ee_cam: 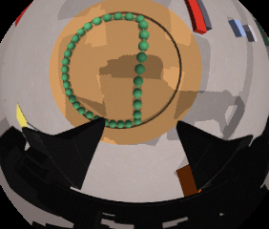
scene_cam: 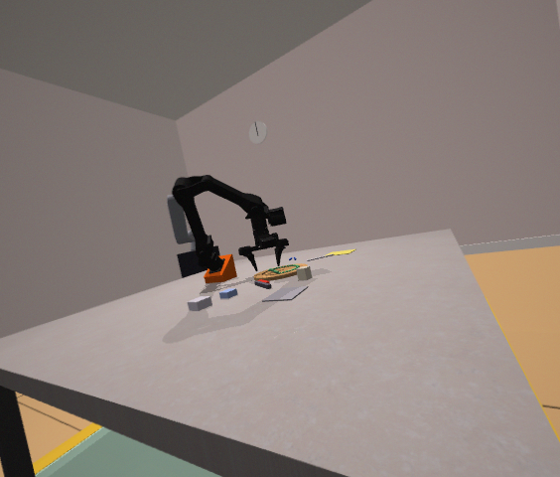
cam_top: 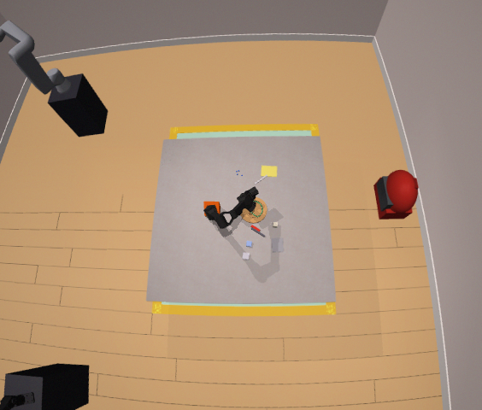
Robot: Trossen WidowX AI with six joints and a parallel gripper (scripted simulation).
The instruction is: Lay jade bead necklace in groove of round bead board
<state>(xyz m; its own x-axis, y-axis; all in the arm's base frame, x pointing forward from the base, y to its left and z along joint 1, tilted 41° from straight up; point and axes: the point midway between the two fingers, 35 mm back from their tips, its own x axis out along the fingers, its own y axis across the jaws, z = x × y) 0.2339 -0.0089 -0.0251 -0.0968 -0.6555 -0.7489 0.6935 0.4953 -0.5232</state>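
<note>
The round wooden bead board lies 6 cm ahead of my gripper tip, 2 cm to the right of it and 1 cm below it. From my gripper tip the other things lie so: beige cube (21 cm ahead, 15 cm to the right); red-handled tool (7 cm ahead, 17 cm to the right, 2 cm below); blue block (1 cm ahead, 27 cm to the right, 1 cm below).
</note>
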